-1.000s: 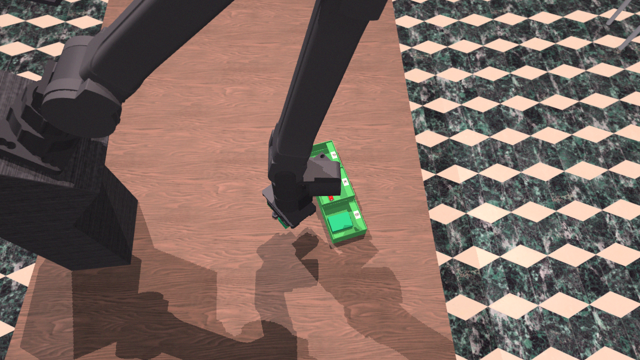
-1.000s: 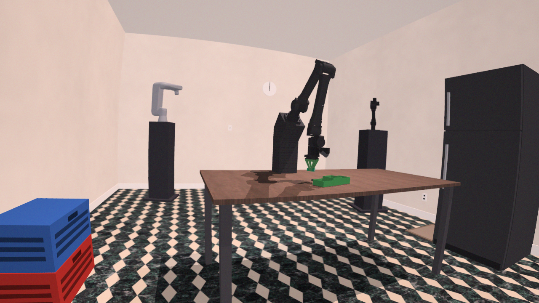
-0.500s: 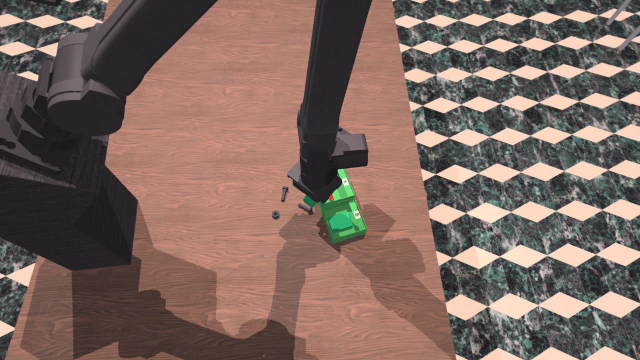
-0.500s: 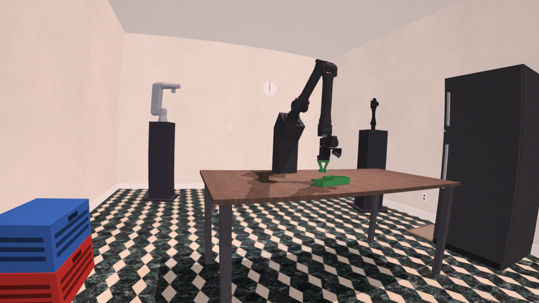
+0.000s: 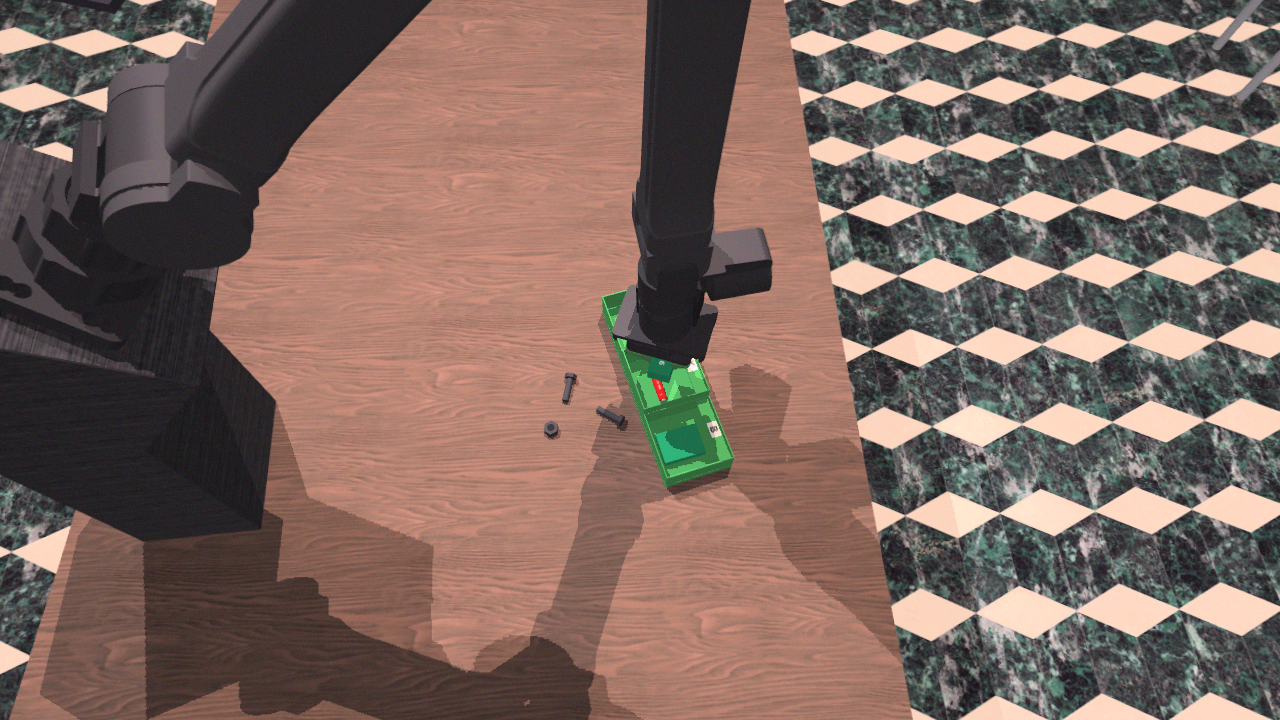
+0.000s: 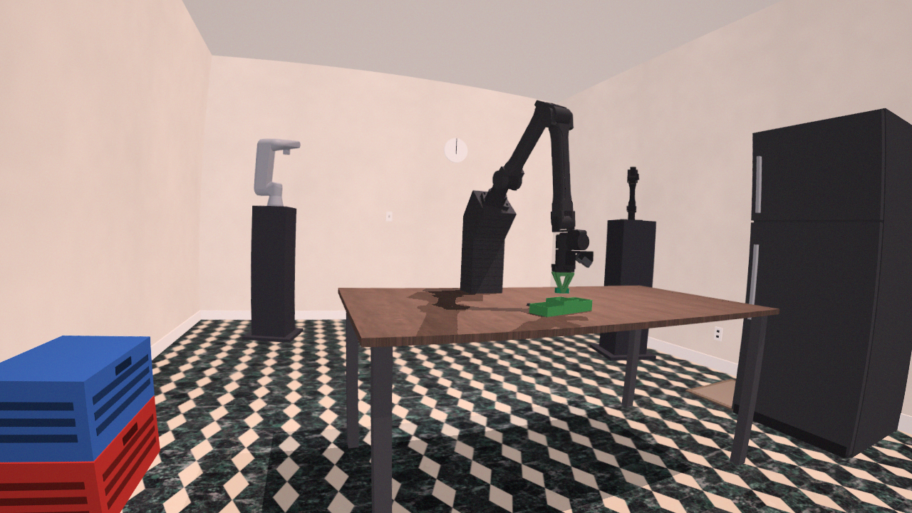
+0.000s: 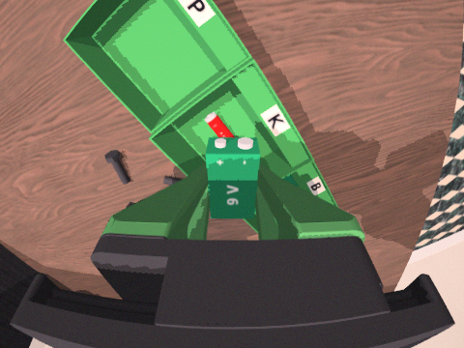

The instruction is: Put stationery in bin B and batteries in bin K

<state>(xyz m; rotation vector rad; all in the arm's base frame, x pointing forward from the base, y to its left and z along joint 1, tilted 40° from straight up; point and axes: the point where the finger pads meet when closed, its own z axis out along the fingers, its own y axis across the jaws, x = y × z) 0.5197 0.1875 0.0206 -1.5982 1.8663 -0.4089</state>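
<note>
Now: hand 60 mm above the joined green bins. Round my hand: red cylindrical battery 70 mm below; green 9V battery 10 mm to the left; flat green pad 80 mm to the right, 70 mm below, 40 mm ahead.
</note>
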